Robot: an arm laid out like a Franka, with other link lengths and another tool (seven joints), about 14 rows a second.
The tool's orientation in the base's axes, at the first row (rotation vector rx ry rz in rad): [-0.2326 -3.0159 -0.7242]
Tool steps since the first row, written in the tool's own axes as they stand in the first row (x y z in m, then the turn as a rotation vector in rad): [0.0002 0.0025 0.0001 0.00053 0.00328 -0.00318]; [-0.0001 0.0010 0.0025 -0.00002 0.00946 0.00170]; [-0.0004 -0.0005 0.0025 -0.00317 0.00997 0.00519]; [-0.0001 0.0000 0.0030 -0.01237 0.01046 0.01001]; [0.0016 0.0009 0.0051 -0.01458 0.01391 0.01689]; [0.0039 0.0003 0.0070 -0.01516 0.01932 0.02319]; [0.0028 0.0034 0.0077 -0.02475 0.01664 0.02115]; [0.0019 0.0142 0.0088 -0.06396 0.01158 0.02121]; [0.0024 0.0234 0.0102 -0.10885 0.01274 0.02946]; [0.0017 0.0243 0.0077 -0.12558 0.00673 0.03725]
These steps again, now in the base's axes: [0.0002 0.0023 0.0010 -0.00004 0.00152 0.00434]; [0.0003 0.0020 -0.0018 0.00147 0.00910 0.00273]; [0.0003 0.0006 -0.0025 0.00467 0.01070 -0.00035]; [0.0001 0.0013 -0.0027 0.01386 0.01205 -0.00503]; [-0.0014 0.0033 -0.0040 0.01660 0.01790 -0.00975]; [-0.0038 0.0040 -0.0058 0.01803 0.02544 -0.01298]; [-0.0022 0.0069 -0.0052 0.02709 0.02084 -0.01299]; [0.0003 0.0168 -0.0013 0.06507 0.01101 -0.01786]; [0.0012 0.0256 0.0016 0.10965 0.00959 -0.02762]; [0.0021 0.0251 0.0042 0.12531 0.00553 -0.03835]
